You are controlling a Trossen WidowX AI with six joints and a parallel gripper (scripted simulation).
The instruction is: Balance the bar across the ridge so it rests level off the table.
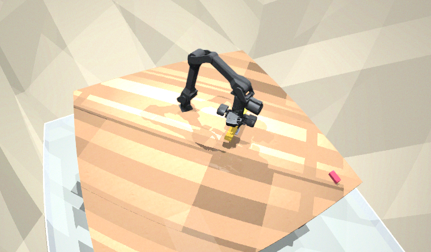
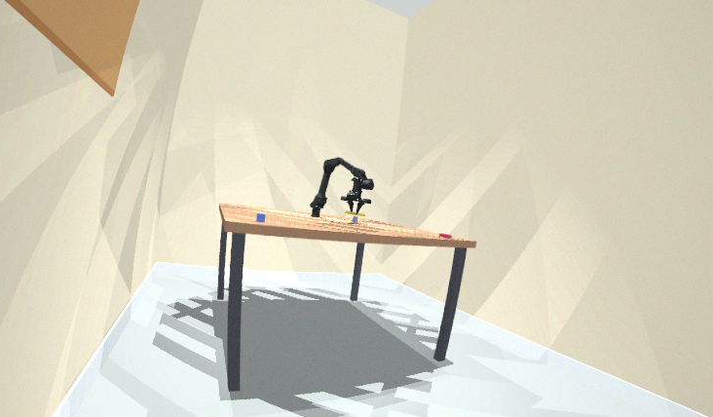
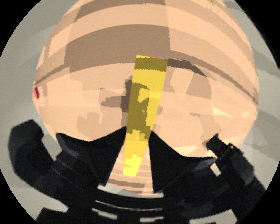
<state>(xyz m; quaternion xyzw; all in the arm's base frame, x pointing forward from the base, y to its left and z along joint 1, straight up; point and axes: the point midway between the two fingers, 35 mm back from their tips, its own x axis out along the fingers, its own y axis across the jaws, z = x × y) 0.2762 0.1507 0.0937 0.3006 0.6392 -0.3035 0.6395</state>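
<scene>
Right now my gripper tip is 20 mm to the right of the yellow bar and 20 mm past it. Also, from my gripper tip: blue block 650 mm to the right, 460 mm ahead, 40 mm below.
</scene>
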